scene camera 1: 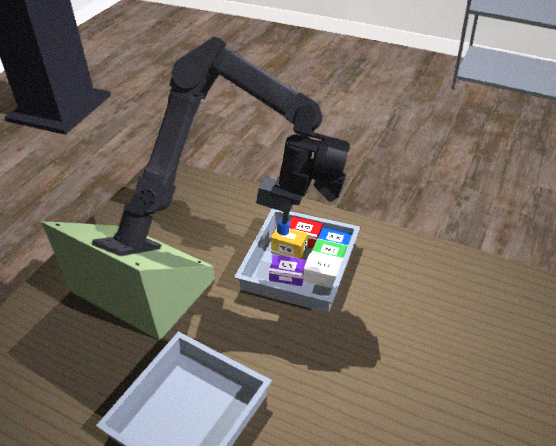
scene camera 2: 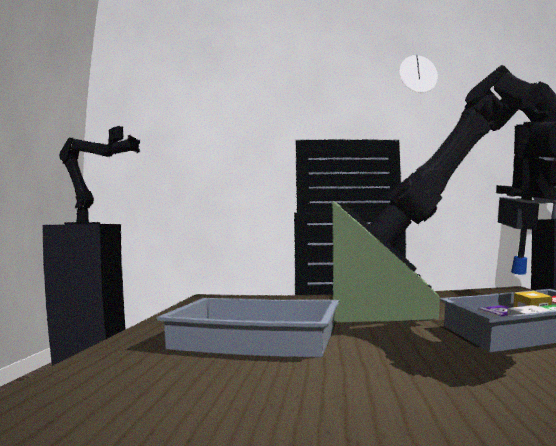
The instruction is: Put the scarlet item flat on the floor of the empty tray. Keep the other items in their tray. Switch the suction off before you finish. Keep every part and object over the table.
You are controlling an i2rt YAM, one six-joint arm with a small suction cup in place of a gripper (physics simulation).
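Frame: origin at the arm's base, x ahead, y left, z up, level; centimetres.
Seen in the pictures: end effector, tool point: (scene camera 1: 282, 231) (scene camera 2: 518, 272); arm's base, origin of the base link: (scene camera 1: 128, 246) (scene camera 2: 378, 239).
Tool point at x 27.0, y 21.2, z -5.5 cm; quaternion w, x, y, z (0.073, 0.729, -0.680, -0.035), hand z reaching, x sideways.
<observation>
Pixels of each thing's top centre, then the offset from my tool point to it.
- scarlet box, middle of its top: (scene camera 1: 304, 226) dy +8.0, dx +2.4, dz -4.9 cm
- filled tray, middle of its top: (scene camera 2: 525, 301) (scene camera 1: 299, 250) dy -0.6, dx +4.4, dz -4.4 cm
- yellow box, middle of its top: (scene camera 2: 532, 294) (scene camera 1: 289, 235) dy +3.0, dx +0.5, dz -4.0 cm
- empty tray, middle of its top: (scene camera 2: 255, 309) (scene camera 1: 185, 402) dy -44.9, dx -1.8, dz -4.4 cm
- blue box, middle of its top: (scene camera 1: 335, 237) dy +8.1, dx +10.2, dz -6.0 cm
- green box, middle of its top: (scene camera 1: 329, 249) dy +2.8, dx +10.6, dz -5.0 cm
- white box, middle of its top: (scene camera 2: 532, 310) (scene camera 1: 323, 264) dy -2.5, dx +10.7, dz -4.8 cm
- purple box, middle of its top: (scene camera 2: 501, 309) (scene camera 1: 287, 265) dy -4.7, dx +3.0, dz -5.7 cm
The scarlet box (scene camera 1: 317, 230) lies at the back of the filled tray (scene camera 1: 280, 294) (scene camera 2: 520, 336), partly behind the yellow box; in scene camera 2 a sliver of it shows at the right edge. The yellow box (scene camera 1: 298, 242) (scene camera 2: 532, 298) is in the same tray, its top above its neighbours; whether it rests on anything is hidden. My suction cup (scene camera 1: 283, 228) (scene camera 2: 519, 265) is blue, open and holds nothing. In scene camera 2 a gap shows between it and the yellow box below. The empty tray (scene camera 1: 185, 410) (scene camera 2: 245, 340) stands apart on the table.
A blue box (scene camera 1: 327, 233), a green box (scene camera 1: 320, 245), a white box (scene camera 1: 320, 274) and a purple box (scene camera 1: 274, 274) share the filled tray. The green wedge base (scene camera 1: 110, 285) (scene camera 2: 375, 285) carries my arm beside both trays.
</observation>
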